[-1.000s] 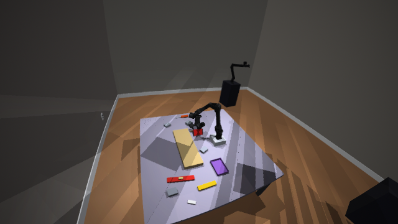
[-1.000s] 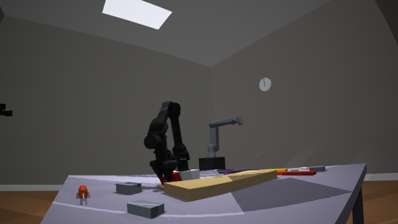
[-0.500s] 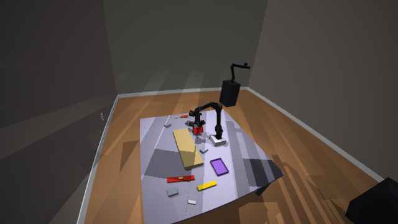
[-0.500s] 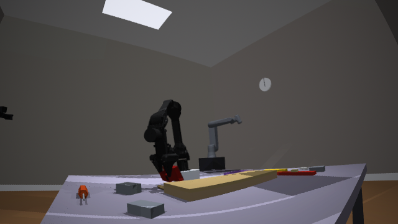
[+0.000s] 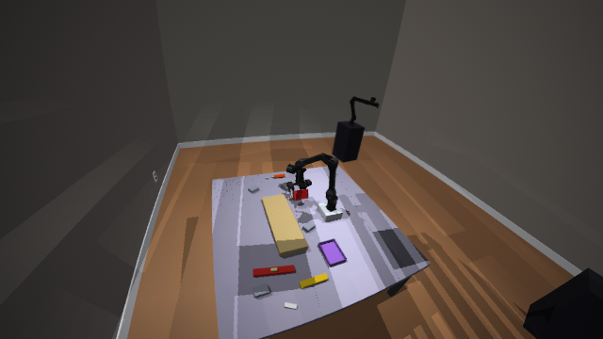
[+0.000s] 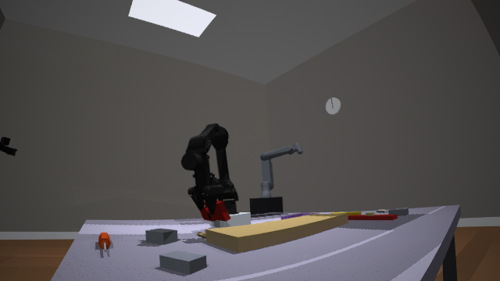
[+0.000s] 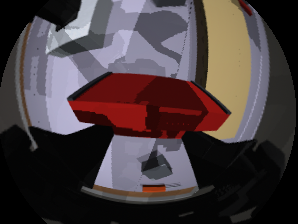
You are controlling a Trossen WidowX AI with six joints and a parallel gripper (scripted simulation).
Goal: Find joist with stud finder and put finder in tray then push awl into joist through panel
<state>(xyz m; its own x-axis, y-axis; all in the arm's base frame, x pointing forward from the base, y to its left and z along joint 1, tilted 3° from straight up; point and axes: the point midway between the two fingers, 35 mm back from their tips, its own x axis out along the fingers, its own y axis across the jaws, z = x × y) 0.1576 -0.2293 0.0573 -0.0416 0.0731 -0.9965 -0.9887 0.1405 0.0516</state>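
Now: gripper tip 7 cm above the awl and 3 cm to the left of it. From my gripper tip the other things lie so: orange-handled tool (37 cm to the right, 8 cm ahead, 7 cm below); then red stud finder (2 cm ahead); then purple tray (53 cm to the left, 7 cm below, 3 cm ahead).
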